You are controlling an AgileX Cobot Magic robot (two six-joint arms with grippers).
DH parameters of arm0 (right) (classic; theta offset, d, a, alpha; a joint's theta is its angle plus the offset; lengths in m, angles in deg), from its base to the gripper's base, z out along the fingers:
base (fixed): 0 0 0 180
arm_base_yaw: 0 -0.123 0 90
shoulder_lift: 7.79 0 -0.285 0
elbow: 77.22 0 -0.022 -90
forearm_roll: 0 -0.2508 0 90
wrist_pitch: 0 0 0.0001 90
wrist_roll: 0 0.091 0 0
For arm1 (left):
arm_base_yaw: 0 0.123 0 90
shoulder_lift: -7.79 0 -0.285 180
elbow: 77.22 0 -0.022 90
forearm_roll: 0 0.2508 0 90
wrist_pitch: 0 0 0.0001 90
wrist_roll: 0 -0.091 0 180
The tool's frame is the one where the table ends.
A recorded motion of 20 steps. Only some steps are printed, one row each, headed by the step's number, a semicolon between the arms.
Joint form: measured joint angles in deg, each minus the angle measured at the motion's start. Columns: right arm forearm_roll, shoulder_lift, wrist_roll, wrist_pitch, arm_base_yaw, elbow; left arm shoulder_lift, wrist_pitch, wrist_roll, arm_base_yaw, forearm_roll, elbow.
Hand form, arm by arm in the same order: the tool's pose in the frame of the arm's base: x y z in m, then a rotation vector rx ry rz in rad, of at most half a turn. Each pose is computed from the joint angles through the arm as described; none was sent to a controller.
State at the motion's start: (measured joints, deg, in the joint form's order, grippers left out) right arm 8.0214 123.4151 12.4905 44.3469 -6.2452 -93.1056; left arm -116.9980 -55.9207 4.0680 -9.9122 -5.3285 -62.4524
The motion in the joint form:
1: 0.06 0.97 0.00 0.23 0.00 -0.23; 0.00 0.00 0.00 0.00 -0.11 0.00
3: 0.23 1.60 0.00 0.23 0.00 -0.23; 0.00 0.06 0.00 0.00 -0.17 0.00
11: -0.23 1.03 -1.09 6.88 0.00 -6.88; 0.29 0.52 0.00 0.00 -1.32 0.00
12: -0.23 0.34 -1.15 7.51 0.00 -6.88; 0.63 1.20 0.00 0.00 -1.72 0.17
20: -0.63 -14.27 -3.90 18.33 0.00 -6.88; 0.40 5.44 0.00 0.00 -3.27 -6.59
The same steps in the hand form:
1: 0.4549 0.0407 0.1585 0.0353 2.7887 -0.0825; 0.3119 -0.0618 0.0930 -0.0546 -2.8641 0.0542
3: 0.4553 0.0406 0.1535 0.0322 2.7991 -0.0880; 0.3120 -0.0619 0.0930 -0.0535 -2.8650 0.0554
11: 0.4639 0.0411 0.1859 0.0318 2.7893 -0.0935; 0.3127 -0.0635 0.0945 -0.0342 -2.8761 0.0793
12: 0.4621 0.0408 0.1911 0.0322 2.7881 -0.0946; 0.3131 -0.0640 0.0957 -0.0271 -2.8900 0.0892
20: 0.4152 0.0350 0.2978 0.0070 2.7236 -0.0993; 0.3490 -0.0717 0.1145 -0.0051 -3.0709 0.1628

